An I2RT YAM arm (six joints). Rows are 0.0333 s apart.
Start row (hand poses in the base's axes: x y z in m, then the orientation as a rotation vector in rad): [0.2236 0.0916 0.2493 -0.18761 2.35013 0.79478]
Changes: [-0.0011 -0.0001 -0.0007 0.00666 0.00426 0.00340]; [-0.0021 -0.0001 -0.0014 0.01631 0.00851 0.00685]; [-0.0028 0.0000 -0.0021 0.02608 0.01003 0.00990]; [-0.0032 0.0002 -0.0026 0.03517 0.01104 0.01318]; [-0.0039 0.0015 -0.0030 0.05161 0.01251 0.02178]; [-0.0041 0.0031 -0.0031 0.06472 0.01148 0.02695]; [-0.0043 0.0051 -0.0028 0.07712 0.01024 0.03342]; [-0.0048 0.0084 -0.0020 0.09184 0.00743 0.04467]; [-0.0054 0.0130 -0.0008 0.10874 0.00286 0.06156]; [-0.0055 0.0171 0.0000 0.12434 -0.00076 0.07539]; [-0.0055 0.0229 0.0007 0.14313 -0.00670 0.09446]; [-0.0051 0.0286 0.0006 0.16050 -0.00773 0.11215]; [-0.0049 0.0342 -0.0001 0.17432 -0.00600 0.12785]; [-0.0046 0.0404 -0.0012 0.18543 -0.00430 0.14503]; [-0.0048 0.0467 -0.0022 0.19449 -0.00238 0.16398]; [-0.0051 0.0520 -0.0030 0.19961 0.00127 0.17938]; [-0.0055 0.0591 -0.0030 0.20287 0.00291 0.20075]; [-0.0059 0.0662 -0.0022 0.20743 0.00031 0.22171]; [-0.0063 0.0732 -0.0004 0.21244 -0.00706 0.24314]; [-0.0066 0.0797 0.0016 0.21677 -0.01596 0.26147]
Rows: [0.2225 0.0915 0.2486 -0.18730 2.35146 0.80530]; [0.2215 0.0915 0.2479 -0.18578 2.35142 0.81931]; [0.2208 0.0916 0.2472 -0.18470 2.34868 0.83253]; [0.2204 0.0918 0.2467 -0.18436 2.34573 0.84493]; [0.2197 0.0931 0.2463 -0.18705 2.34014 0.86851]; [0.2195 0.0947 0.2462 -0.18796 2.33339 0.88584]; [0.2193 0.0967 0.2465 -0.19080 2.32676 0.90289]; [0.2188 0.1000 0.2473 -0.19888 2.31773 0.92441]; [0.2182 0.1046 0.2485 -0.21334 2.30610 0.95055]; [0.2181 0.1087 0.2493 -0.22437 2.29559 0.97392]; [0.2181 0.1145 0.2500 -0.24103 2.28125 1.00261]; [0.2185 0.1202 0.2499 -0.25495 2.27181 1.03047]; [0.2187 0.1258 0.2492 -0.26708 2.26646 1.05419]; [0.2190 0.1320 0.2481 -0.28220 2.26230 1.07552]; [0.2188 0.1383 0.2471 -0.30027 2.25922 1.09544]; [0.2185 0.1436 0.2463 -0.31529 2.25970 1.10980]; [0.2181 0.1507 0.2463 -0.33900 2.25905 1.12419]; [0.2177 0.1578 0.2471 -0.36306 2.25354 1.13835]; [0.2173 0.1648 0.2489 -0.38900 2.24308 1.15148]; [0.2170 0.1713 0.2509 -0.41194 2.23148 1.16174]
